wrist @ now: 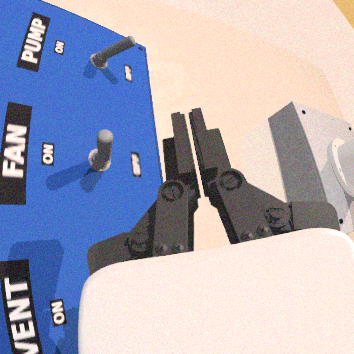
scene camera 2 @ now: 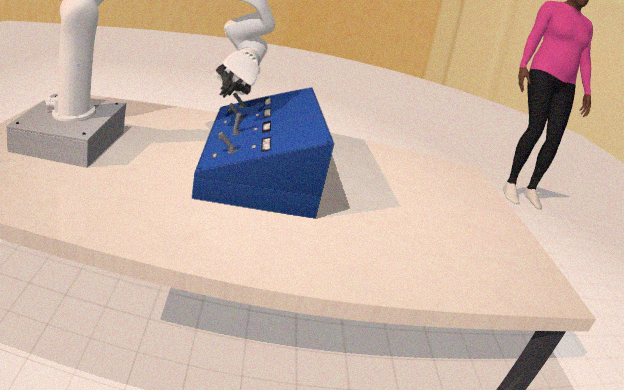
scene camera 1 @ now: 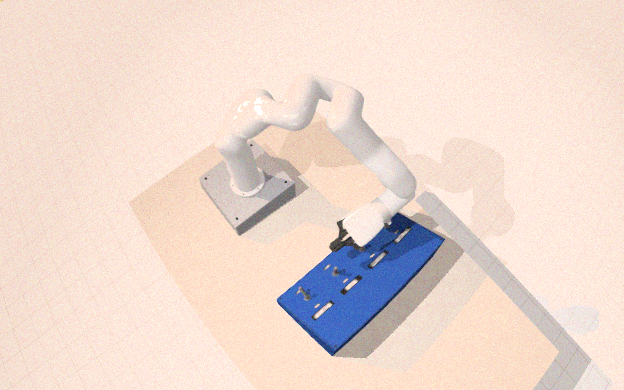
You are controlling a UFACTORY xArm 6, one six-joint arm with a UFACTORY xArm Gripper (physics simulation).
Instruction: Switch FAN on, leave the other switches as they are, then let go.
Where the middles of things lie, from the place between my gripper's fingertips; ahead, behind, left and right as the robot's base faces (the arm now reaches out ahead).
Scene:
Now: hand 120 mm short of the blue switch panel (scene camera 2: 282, 149), 100 mm above it and 30 mm to the right of it.

